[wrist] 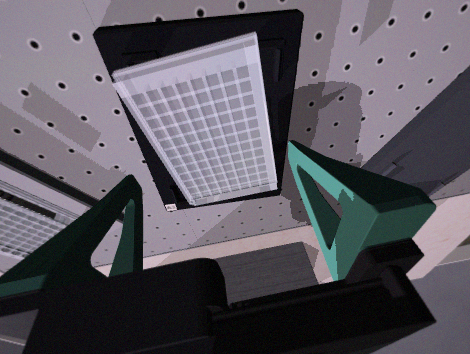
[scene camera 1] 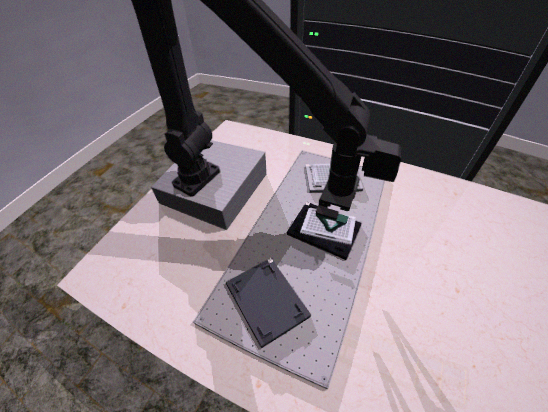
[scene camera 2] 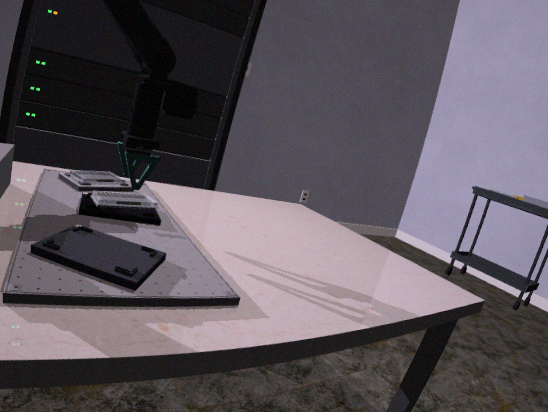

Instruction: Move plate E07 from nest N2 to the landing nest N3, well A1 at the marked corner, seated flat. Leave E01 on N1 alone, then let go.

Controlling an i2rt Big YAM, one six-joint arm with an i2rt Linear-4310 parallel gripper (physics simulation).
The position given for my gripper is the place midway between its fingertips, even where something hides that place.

My gripper (scene camera 2: pixel 131 183) is open, with nothing in its grasp. Also in view: a black nest (scene camera 2: pixel 87 207).
My gripper is seen too in the wrist view (wrist: pixel 212 164) and in scene camera 1 (scene camera 1: pixel 335 216). The black nest shows as well in the wrist view (wrist: pixel 279 36) and in scene camera 1 (scene camera 1: pixel 341 250).
